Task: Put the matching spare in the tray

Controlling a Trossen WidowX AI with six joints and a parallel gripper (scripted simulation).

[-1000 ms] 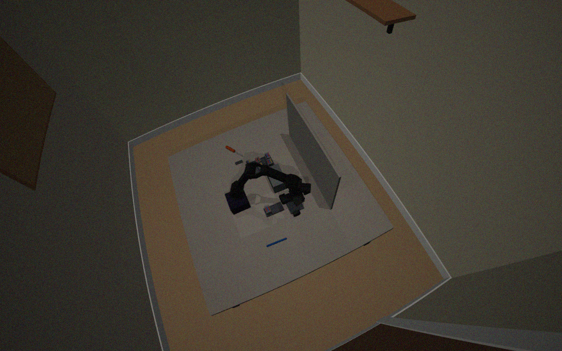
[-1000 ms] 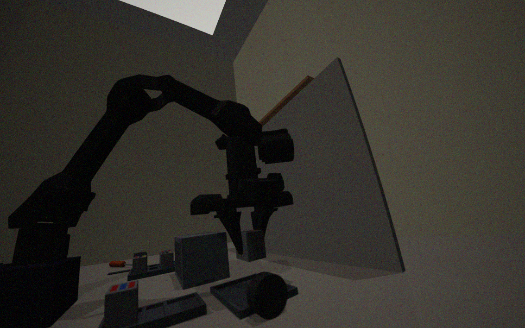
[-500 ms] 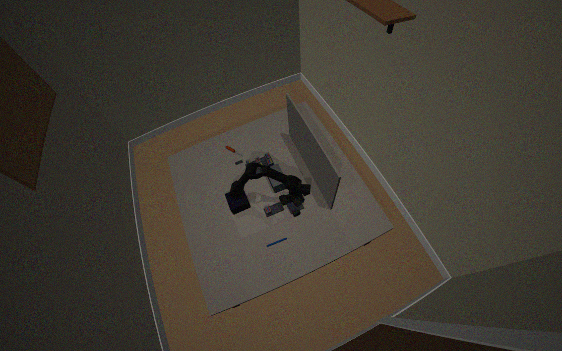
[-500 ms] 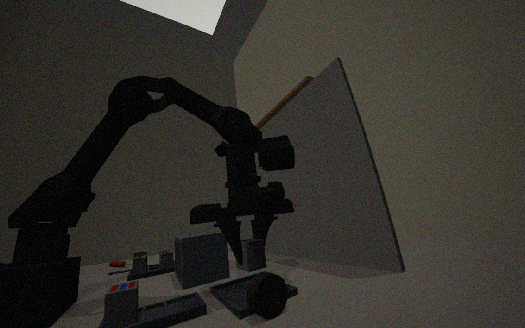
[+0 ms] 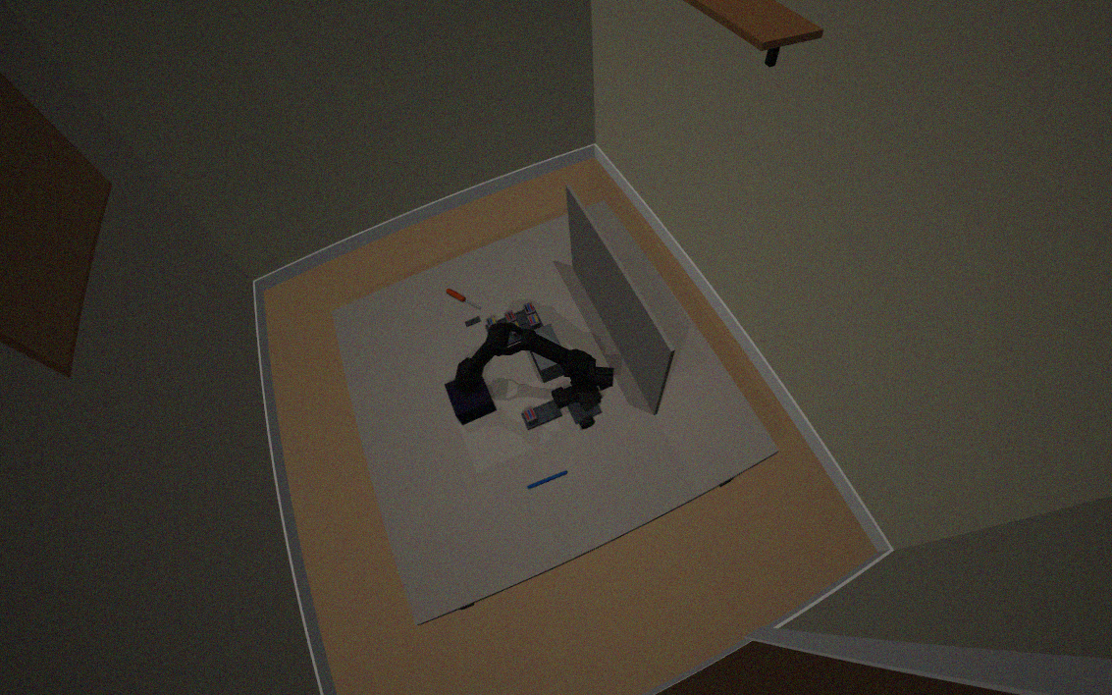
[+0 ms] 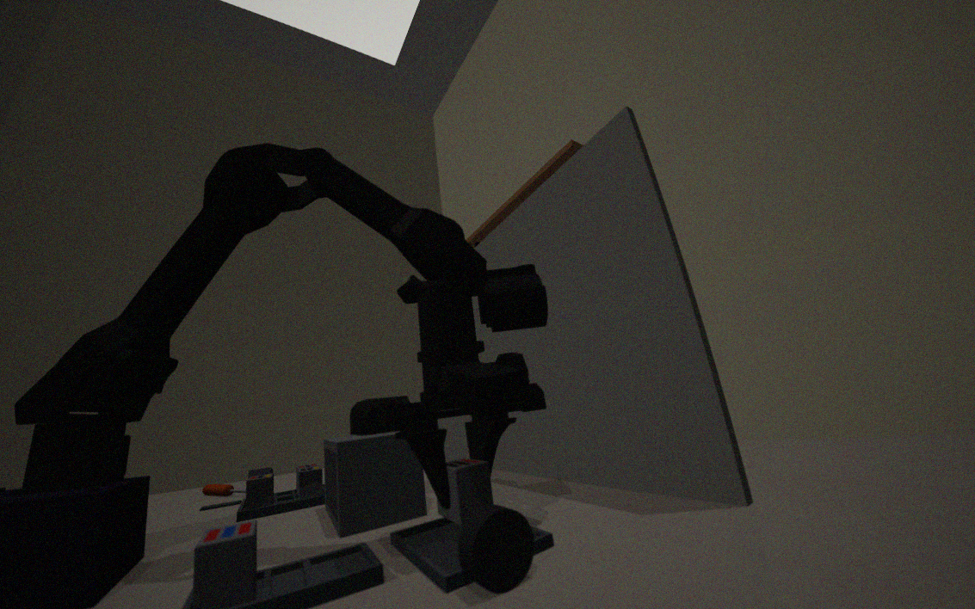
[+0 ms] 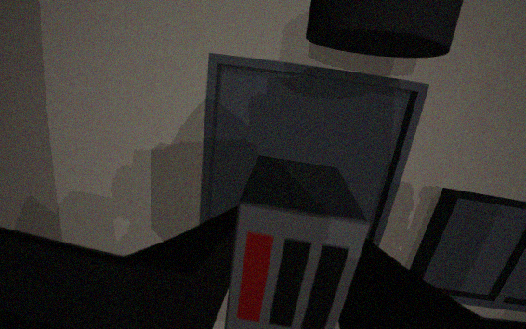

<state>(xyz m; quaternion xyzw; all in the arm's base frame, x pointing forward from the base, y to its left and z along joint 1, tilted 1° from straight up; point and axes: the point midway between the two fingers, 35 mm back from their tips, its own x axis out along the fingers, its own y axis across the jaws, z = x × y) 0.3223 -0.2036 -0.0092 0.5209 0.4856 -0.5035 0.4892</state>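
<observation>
My gripper tip is now 30 mm above the grey tray. From my gripper tip the other things lie so: dark cylinder 80 mm to the right, 20 mm behind, 10 mm below; grey mounted unit 220 mm to the left, 30 mm behind, 20 mm above; rack 140 mm behind, 30 mm below, 20 mm to the left.
</observation>
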